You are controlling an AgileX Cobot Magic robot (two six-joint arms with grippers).
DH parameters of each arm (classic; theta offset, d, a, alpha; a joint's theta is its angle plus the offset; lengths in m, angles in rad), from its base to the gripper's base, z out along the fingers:
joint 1: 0 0.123 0 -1.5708
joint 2: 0.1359 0 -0.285 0
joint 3: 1.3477 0 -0.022 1.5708
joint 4: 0 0.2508 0 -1.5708
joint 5: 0 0 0.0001 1.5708
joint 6: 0 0.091 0 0
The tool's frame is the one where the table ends.
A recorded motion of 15 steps. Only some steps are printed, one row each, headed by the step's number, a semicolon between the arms.
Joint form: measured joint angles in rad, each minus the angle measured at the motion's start. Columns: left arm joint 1, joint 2, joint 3, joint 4, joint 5, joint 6; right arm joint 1, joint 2, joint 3, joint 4, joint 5, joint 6.
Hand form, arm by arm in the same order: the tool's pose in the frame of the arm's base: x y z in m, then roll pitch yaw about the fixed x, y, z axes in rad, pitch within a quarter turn. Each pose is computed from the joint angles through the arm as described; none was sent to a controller.
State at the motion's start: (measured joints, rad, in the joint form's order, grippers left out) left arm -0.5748 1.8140 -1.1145 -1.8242 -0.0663 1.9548; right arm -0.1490 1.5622 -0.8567 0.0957 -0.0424 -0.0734
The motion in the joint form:
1: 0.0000 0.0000 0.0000 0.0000 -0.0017 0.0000; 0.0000 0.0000 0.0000 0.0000 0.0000 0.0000
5: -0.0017 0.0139 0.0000 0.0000 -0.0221 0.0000; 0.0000 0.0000 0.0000 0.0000 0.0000 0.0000
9: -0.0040 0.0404 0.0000 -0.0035 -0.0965 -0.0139; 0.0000 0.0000 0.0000 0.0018 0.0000 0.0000
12: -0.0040 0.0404 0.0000 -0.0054 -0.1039 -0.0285; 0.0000 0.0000 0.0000 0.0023 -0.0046 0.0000
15: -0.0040 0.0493 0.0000 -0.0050 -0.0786 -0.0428; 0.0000 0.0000 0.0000 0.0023 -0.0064 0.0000
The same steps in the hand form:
1: 0.3362 -0.2108 0.2082 2.9024 0.9216 2.3511; 0.3259 -0.0493 0.2286 3.1115 0.9944 2.9518
5: 0.3375 -0.2103 0.2024 2.8907 0.9006 2.3562; 0.3259 -0.0493 0.2286 3.1115 0.9944 2.9518
9: 0.3407 -0.2057 0.1909 2.8583 0.8523 2.3975; 0.3259 -0.0493 0.2286 3.1088 0.9943 2.9485
12: 0.3409 -0.2051 0.1909 2.8706 0.8540 2.4228; 0.3261 -0.0494 0.2289 3.1081 0.9989 2.9473
15: 0.3407 -0.2076 0.1876 2.9091 0.8570 2.4413; 0.3262 -0.0494 0.2291 3.1082 1.0007 2.9472

